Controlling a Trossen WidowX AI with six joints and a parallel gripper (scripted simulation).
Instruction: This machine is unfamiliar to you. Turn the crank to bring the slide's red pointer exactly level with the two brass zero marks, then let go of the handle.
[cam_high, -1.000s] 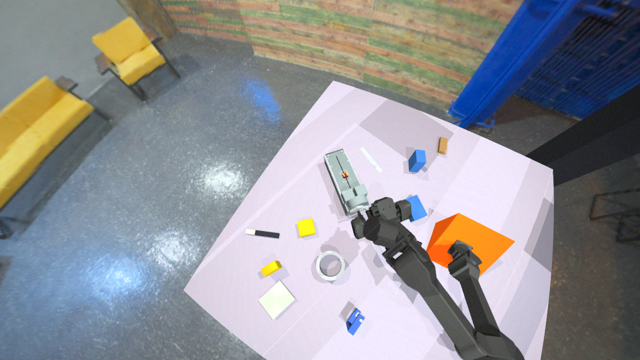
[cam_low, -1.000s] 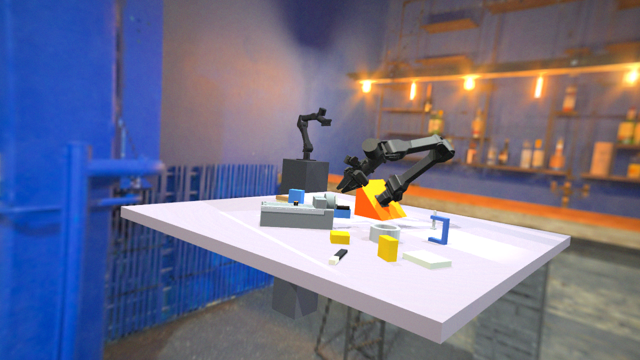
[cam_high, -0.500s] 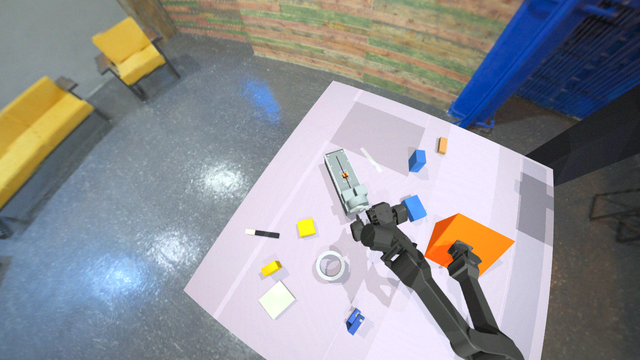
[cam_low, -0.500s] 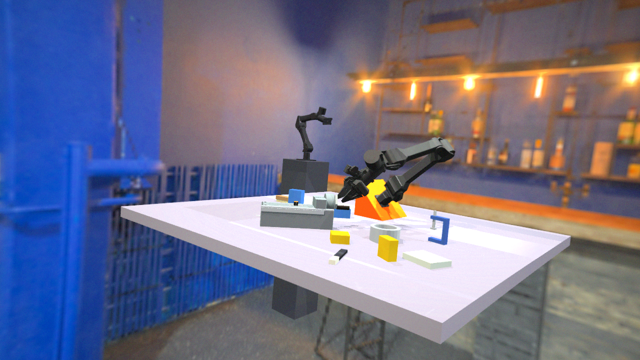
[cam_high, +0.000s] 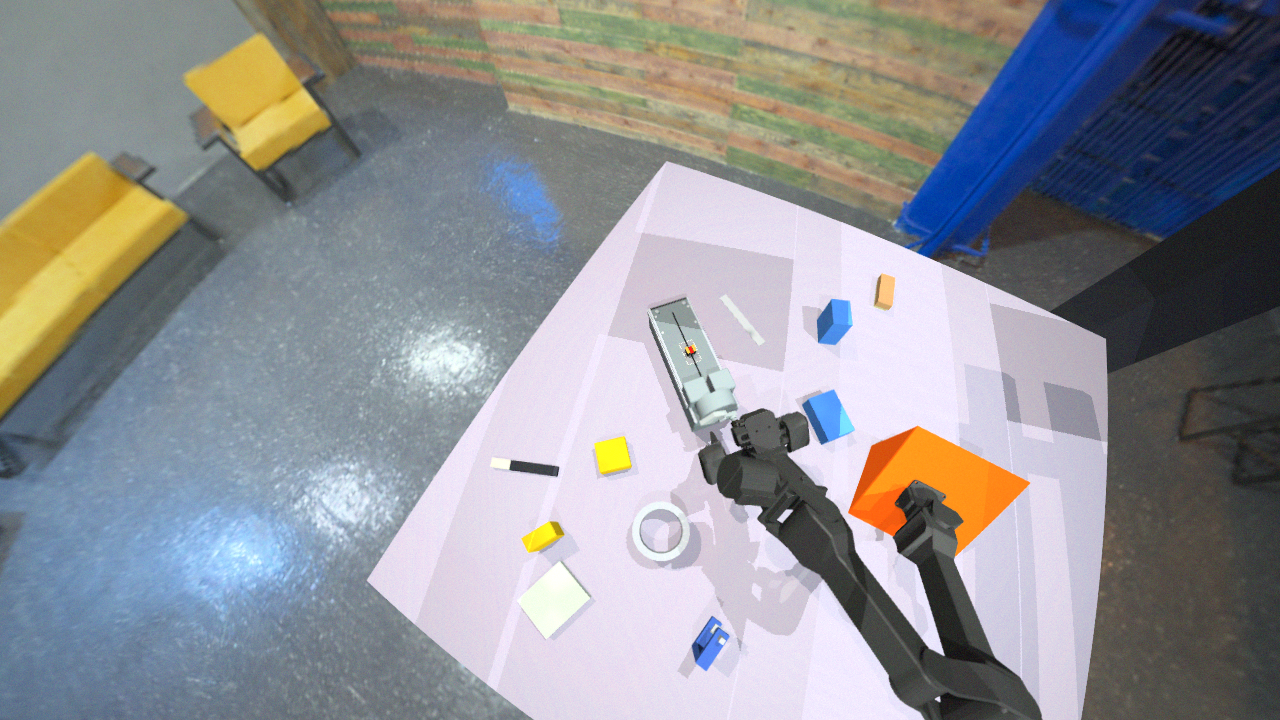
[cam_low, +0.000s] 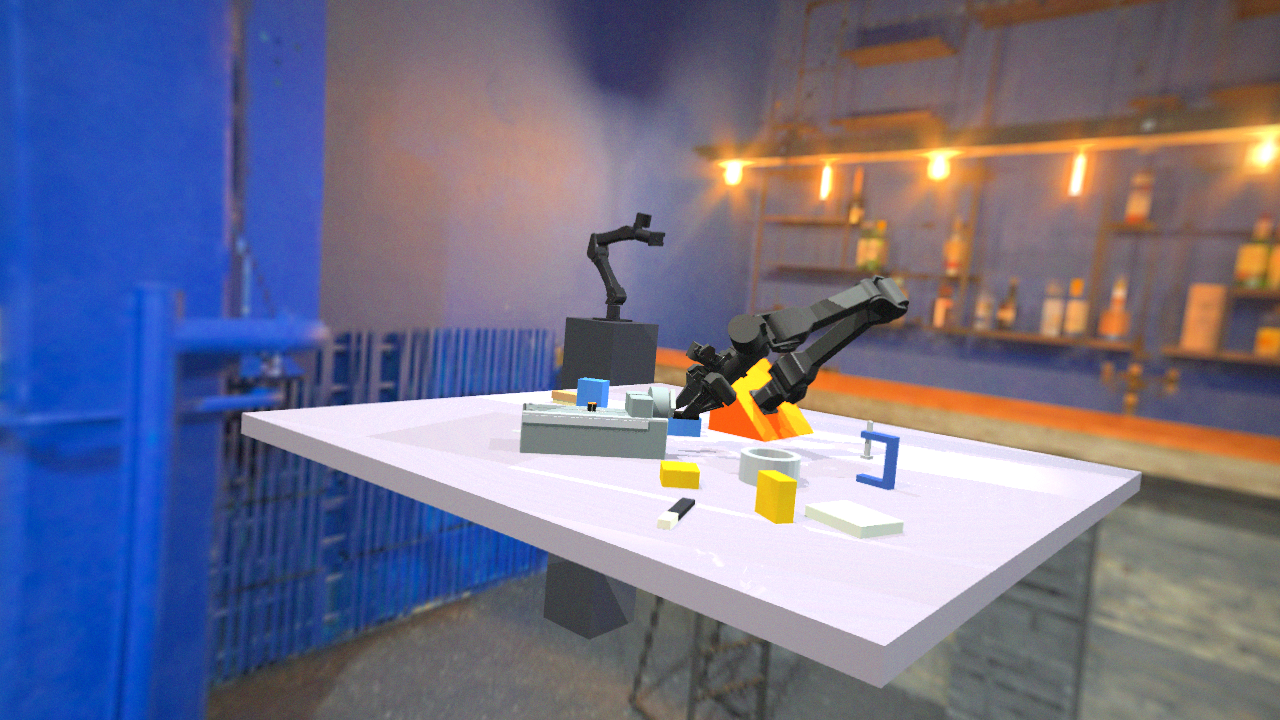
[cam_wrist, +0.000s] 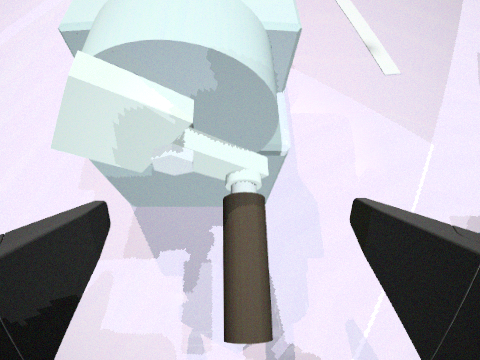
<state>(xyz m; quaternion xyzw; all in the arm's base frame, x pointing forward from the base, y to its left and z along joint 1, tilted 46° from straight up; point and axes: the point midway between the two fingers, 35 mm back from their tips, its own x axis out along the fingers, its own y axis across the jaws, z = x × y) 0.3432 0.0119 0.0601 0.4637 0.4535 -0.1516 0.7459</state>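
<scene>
The brown crank handle is 2 cm behind my gripper tip and 1 cm to the left of it. The rest, counted from my gripper tip: metal strip (26 cm to the right, 8 cm below, 8 cm ahead); blue clamp (34 cm to the left, 13 cm behind, 2 cm below); red pointer (14 cm ahead, 9 cm to the right).
</scene>
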